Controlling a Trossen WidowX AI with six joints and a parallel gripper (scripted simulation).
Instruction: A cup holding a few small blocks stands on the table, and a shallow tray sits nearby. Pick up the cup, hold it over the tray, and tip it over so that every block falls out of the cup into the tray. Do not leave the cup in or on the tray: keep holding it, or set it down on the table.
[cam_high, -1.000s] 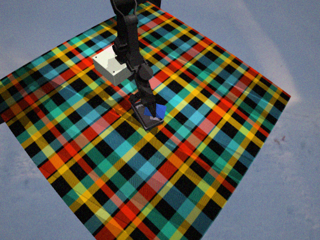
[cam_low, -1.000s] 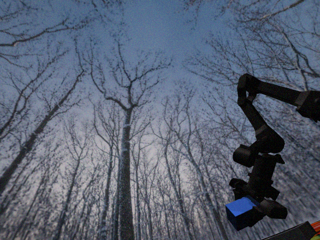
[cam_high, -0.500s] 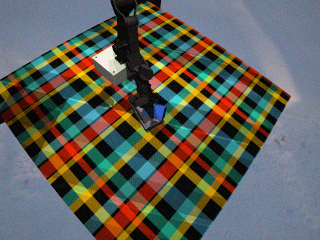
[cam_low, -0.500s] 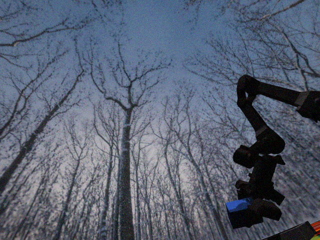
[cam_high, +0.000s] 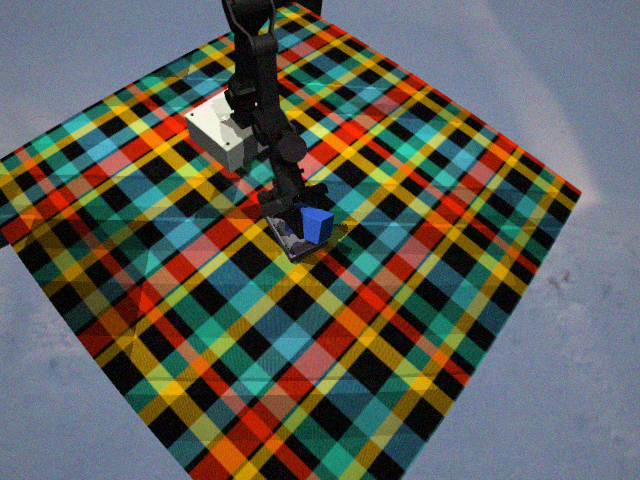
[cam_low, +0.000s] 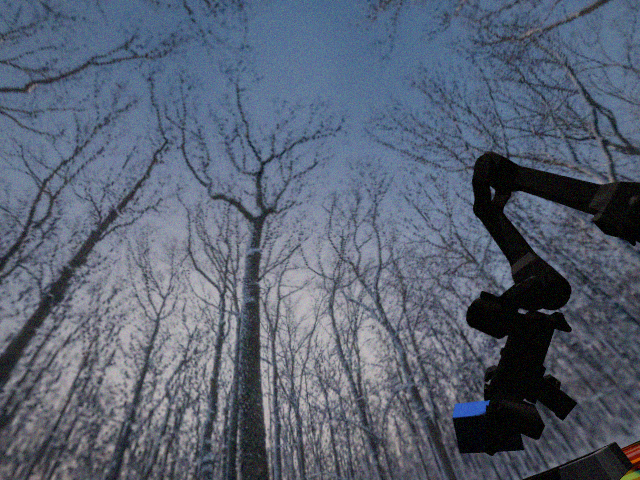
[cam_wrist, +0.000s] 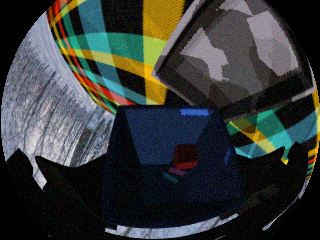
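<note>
My gripper tip is now 2 cm to the right of the red block and 1 cm past it. Also, from my gripper tip: blue square cup (3 cm above, 2 cm to the left).
</note>
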